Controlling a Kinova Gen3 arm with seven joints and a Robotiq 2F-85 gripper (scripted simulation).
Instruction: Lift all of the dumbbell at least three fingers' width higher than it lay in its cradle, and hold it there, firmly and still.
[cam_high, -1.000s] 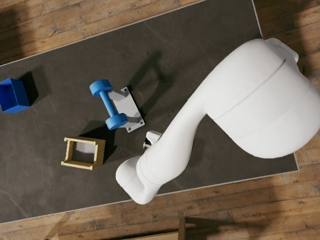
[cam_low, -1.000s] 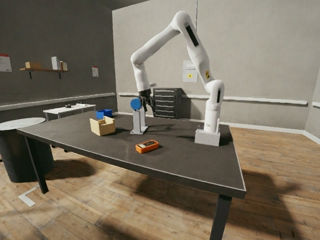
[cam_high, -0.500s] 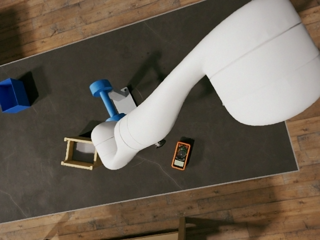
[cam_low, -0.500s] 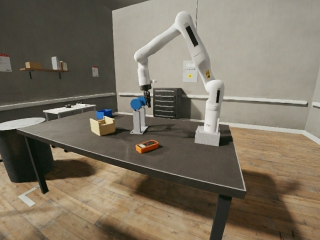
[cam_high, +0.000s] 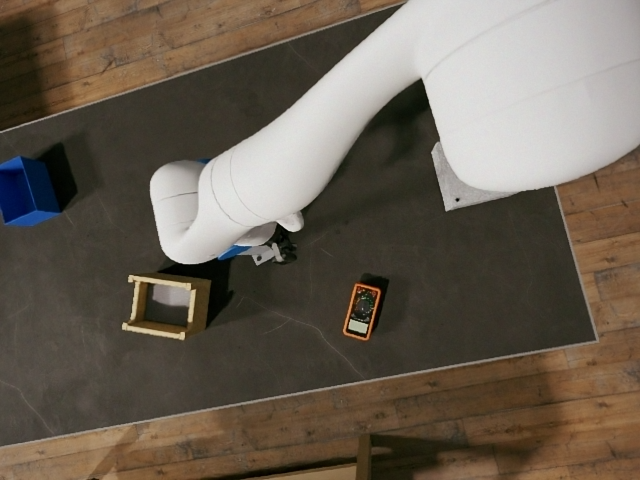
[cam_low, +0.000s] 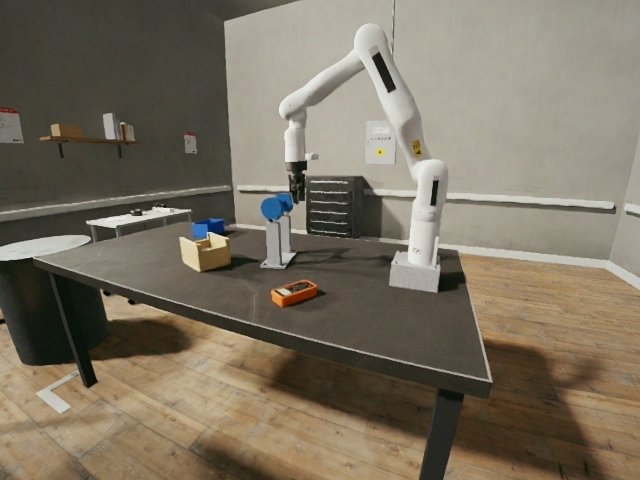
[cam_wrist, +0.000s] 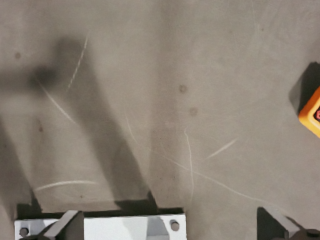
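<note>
The blue dumbbell is 13 cm ahead of my hand, 6 cm to the right of it and 3 cm below it. Round my hand: grey cradle 13 cm ahead, 6 cm to the right, 16 cm below.
</note>
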